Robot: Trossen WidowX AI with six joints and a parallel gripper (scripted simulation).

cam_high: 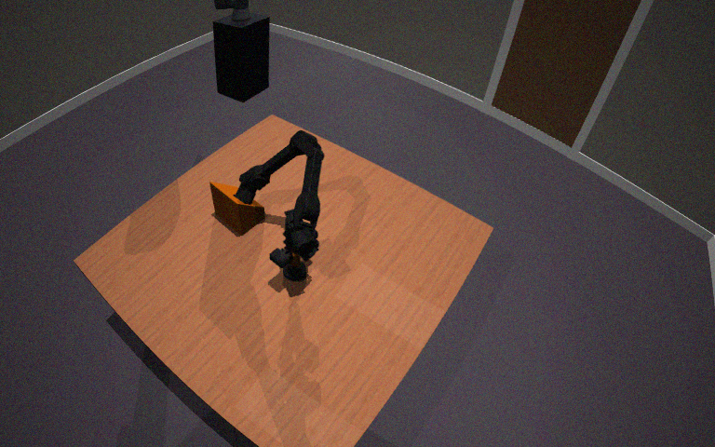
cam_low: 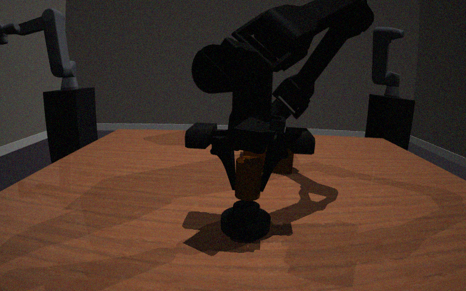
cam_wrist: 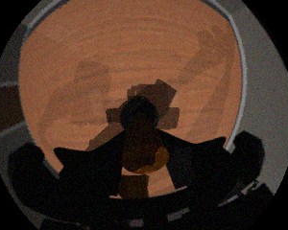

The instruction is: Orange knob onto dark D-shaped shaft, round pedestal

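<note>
Right now the orange knob is 20 mm above my gripper tip. From my gripper tip the other things lie so: dark round pedestal: 40 mm below.
</note>
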